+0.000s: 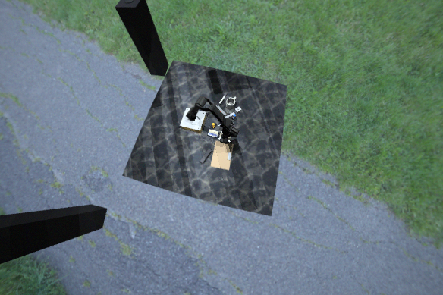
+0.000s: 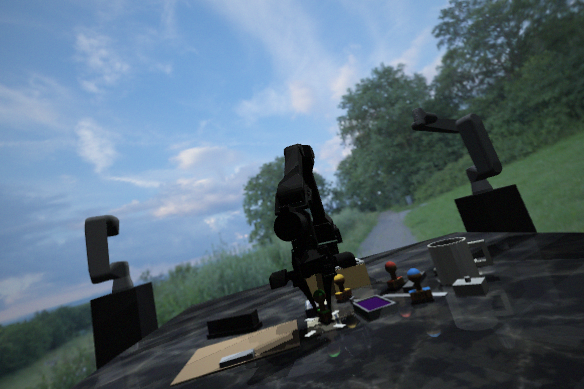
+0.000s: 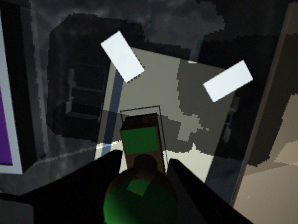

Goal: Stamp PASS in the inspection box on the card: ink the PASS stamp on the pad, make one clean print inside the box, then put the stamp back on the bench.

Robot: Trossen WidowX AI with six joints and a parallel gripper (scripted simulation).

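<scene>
The green-knobbed stamp is right at my gripper tip. The rest, counted from my gripper tip: purple ink pad (100 mm to the left, 30 mm ahead, 20 mm below); then pale card (20 mm below, 10 mm to the right); then yellow-knobbed stamp (120 mm behind, 80 mm to the left).
</scene>
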